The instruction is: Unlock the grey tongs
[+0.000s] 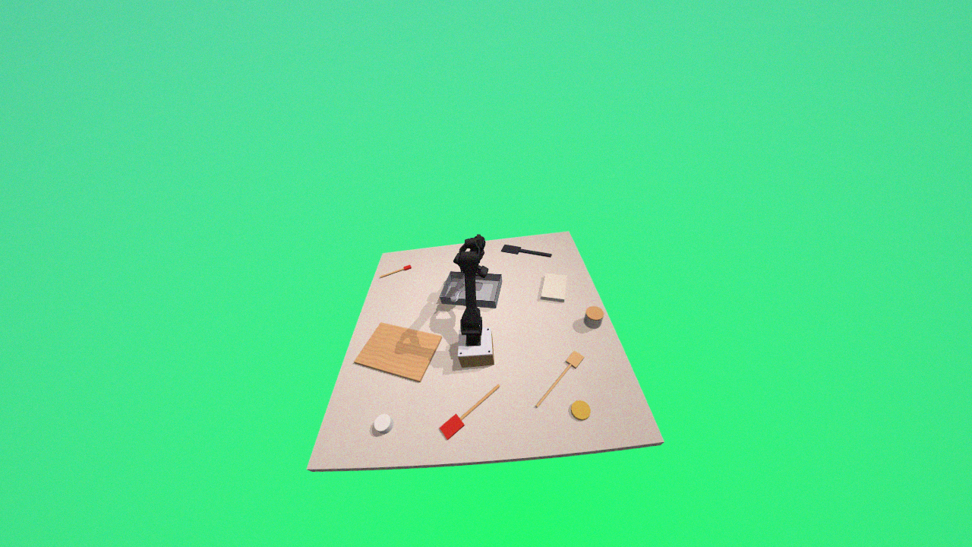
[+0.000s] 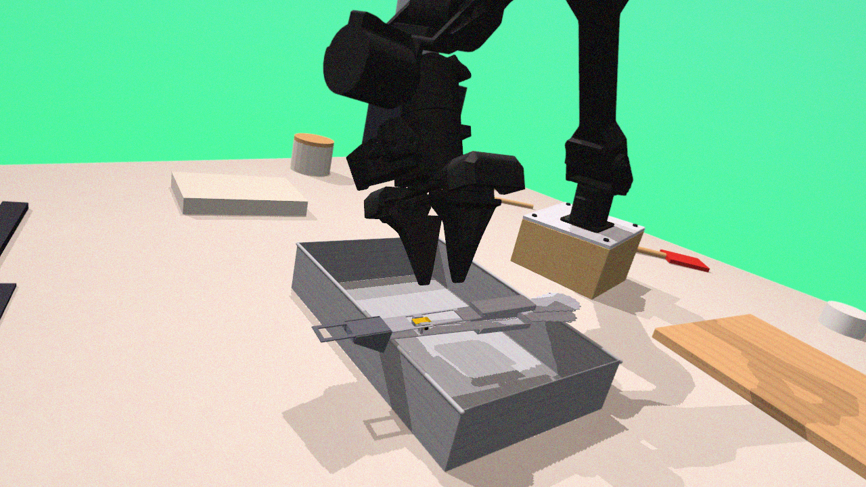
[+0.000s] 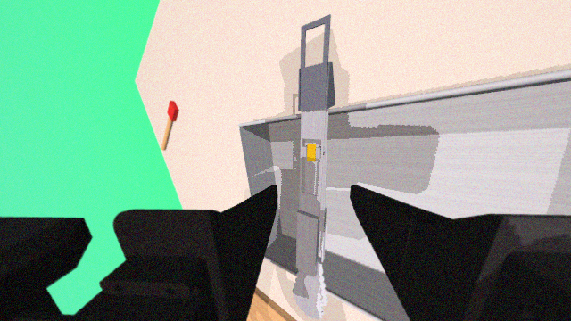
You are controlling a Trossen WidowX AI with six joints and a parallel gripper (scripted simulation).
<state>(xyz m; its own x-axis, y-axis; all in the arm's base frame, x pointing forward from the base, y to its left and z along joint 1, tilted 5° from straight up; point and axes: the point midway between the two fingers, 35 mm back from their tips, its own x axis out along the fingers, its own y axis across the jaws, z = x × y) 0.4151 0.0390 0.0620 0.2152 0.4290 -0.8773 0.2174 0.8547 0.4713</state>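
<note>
Right now the yellow lock piece is 30 mm ahead of my gripper tip, 10 mm to the left of it and 30 mm below it. The rest, counted from my gripper tip: black spatula (270 mm ahead, 340 mm to the right, 90 mm below); cream block (70 mm behind, 470 mm to the right, 80 mm below); grey roasting tin (50 mm behind, 20 mm to the right, 70 mm below).
</note>
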